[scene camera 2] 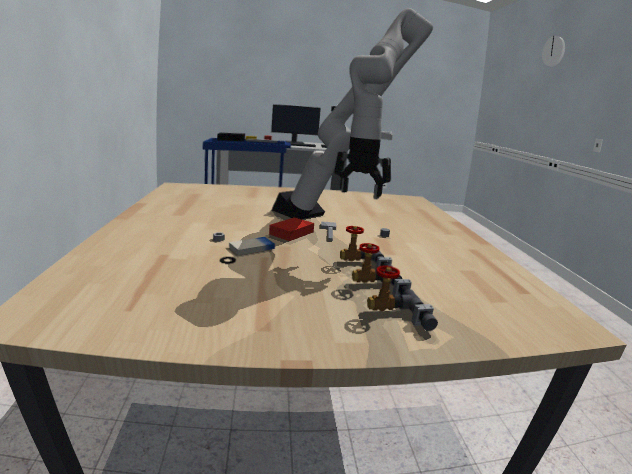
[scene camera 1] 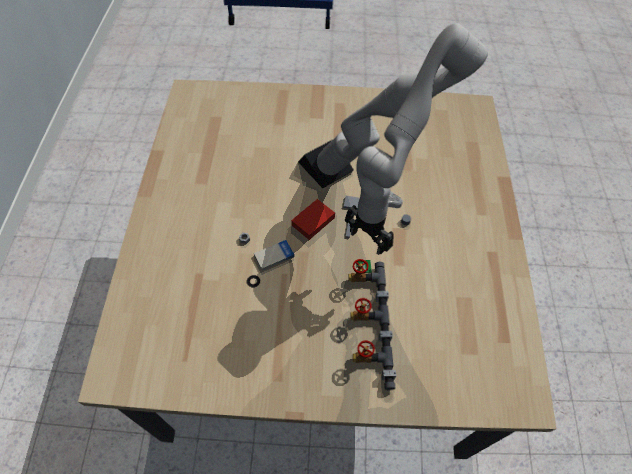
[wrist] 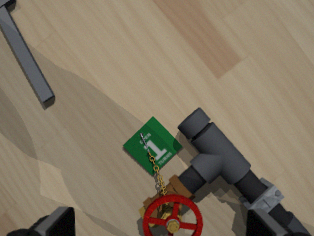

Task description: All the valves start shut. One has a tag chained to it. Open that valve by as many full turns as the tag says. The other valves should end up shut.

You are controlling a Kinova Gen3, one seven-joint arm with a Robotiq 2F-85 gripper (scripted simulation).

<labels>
red block: scene camera 2; scene camera 1; not seen in the wrist view (out of frame)
same spot on red block: (scene camera 1: 316, 216) = (scene camera 2: 295, 224)
</labels>
